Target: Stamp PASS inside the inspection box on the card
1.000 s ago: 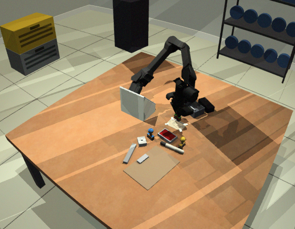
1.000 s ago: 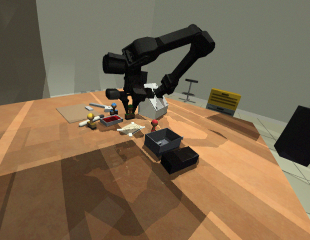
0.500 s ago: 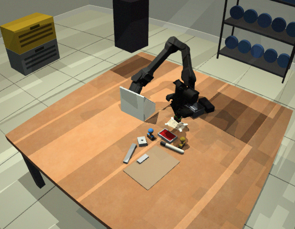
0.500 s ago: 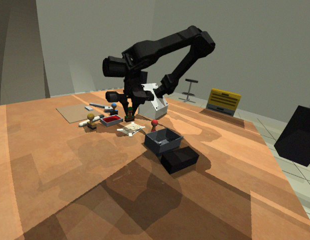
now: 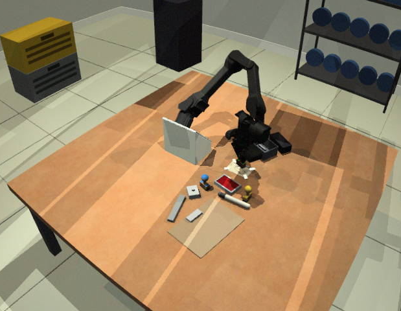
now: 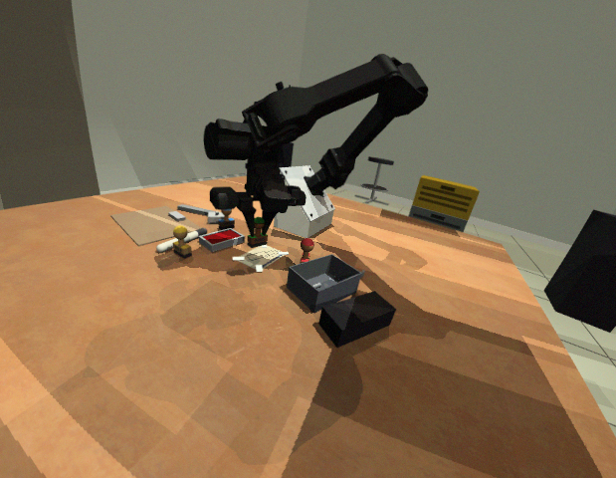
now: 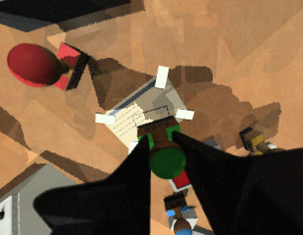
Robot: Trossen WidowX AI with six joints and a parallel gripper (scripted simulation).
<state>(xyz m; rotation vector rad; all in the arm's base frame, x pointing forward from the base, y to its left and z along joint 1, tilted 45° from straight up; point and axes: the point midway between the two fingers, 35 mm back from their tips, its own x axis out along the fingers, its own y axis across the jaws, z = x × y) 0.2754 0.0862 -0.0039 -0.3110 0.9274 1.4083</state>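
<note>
My gripper tip is 10 mm past the white card, 10 mm to the right of it and 50 mm above it. The rest, counted from my gripper tip: red-knobbed stamp (50 mm behind, 100 mm to the left, 30 mm below); green-knobbed stamp (right at my gripper tip); red ink pad (20 mm ahead, 110 mm to the right, 50 mm below).
</note>
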